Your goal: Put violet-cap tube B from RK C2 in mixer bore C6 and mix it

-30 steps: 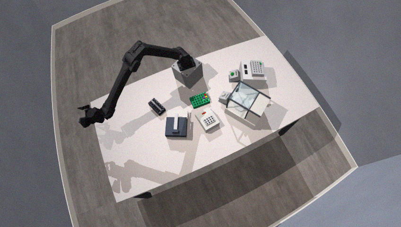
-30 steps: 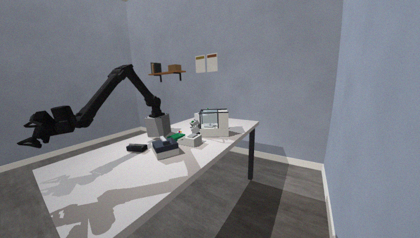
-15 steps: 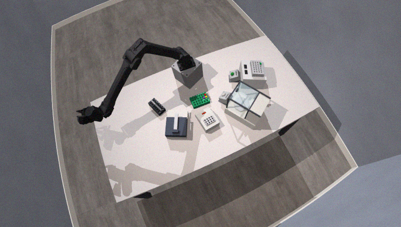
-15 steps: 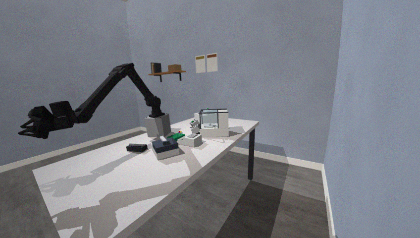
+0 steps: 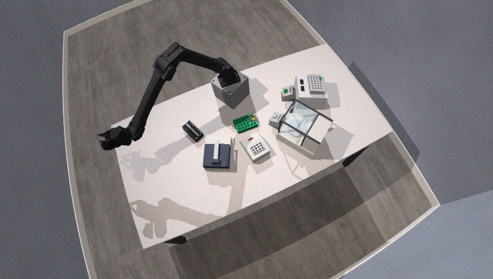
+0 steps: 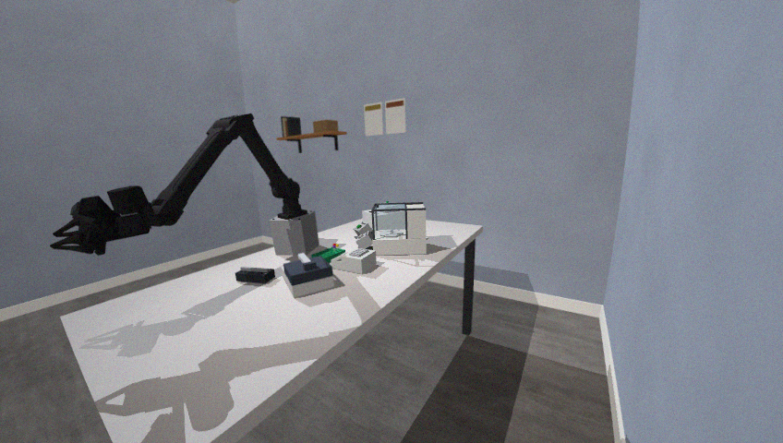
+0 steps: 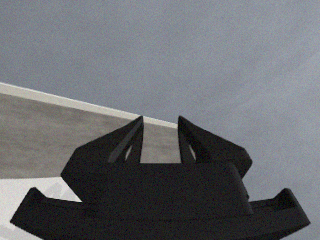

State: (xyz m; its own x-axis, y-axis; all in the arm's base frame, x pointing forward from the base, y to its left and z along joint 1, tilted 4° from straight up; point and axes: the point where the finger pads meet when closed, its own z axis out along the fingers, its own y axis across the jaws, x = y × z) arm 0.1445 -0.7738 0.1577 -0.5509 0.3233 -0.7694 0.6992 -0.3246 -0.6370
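Right now the violet-capped tube B is 9 cm ahead of my hand, 82 cm to the left of it and 25 cm below it. Also, from my hand: dry block DB (25 cm ahead, 79 cm to the left, 25 cm below); then green tube rack RK (8 cm ahead, 79 cm to the left, 27 cm below); then black magnet block MG (1 cm ahead, 48 cm to the left, 26 cm below).
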